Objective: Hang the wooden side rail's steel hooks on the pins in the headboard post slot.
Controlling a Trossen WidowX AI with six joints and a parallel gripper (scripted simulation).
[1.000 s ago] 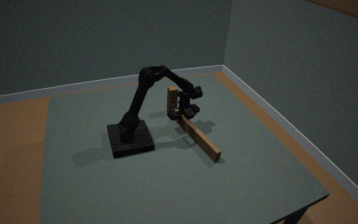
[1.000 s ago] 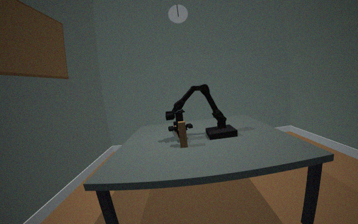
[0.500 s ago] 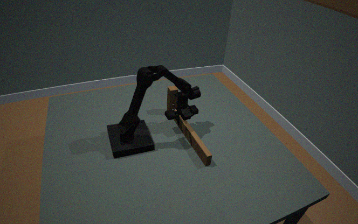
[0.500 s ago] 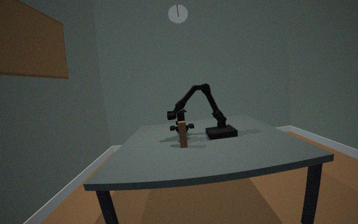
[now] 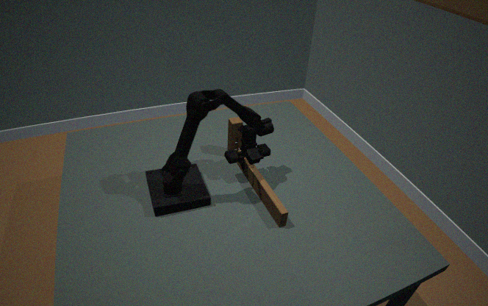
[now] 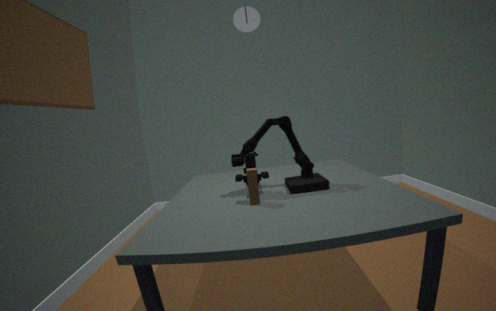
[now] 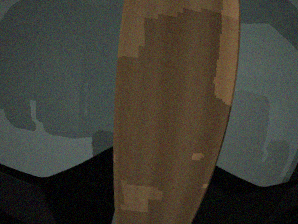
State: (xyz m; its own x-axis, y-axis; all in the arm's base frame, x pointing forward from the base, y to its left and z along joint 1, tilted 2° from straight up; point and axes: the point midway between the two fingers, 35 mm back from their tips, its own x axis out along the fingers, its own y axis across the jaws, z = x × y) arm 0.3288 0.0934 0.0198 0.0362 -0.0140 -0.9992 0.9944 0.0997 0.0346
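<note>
My gripper tip is now 150 mm to the right of the headboard post, 70 mm below it and 10 mm past it.
</note>
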